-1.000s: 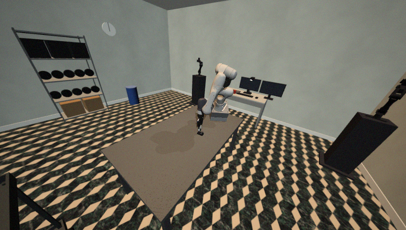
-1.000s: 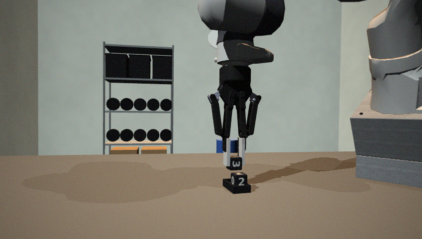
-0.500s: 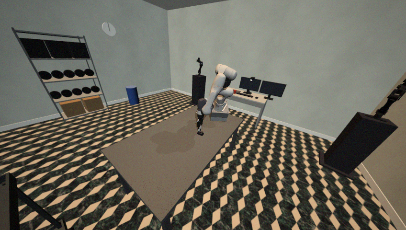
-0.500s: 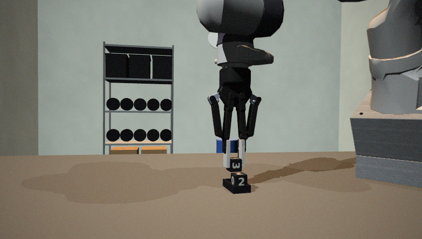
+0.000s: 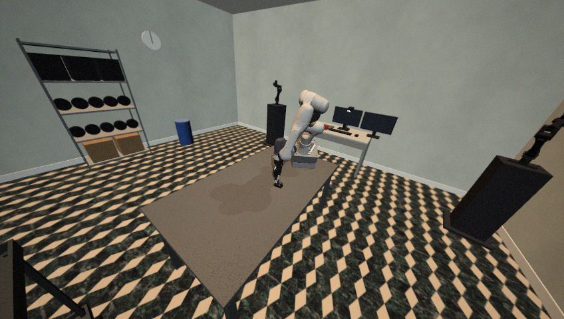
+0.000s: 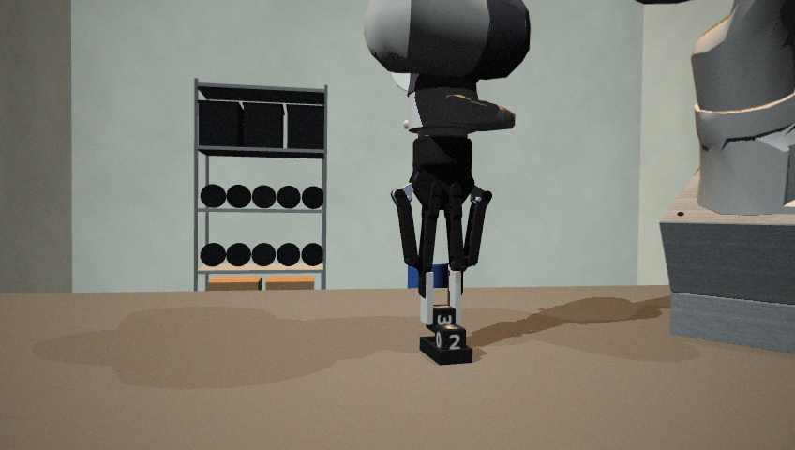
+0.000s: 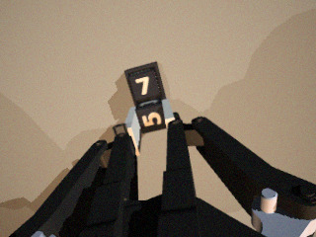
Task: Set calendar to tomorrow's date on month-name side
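My hand is 10 mm past the black tray, 20 mm to the right of it and 60 mm above it.
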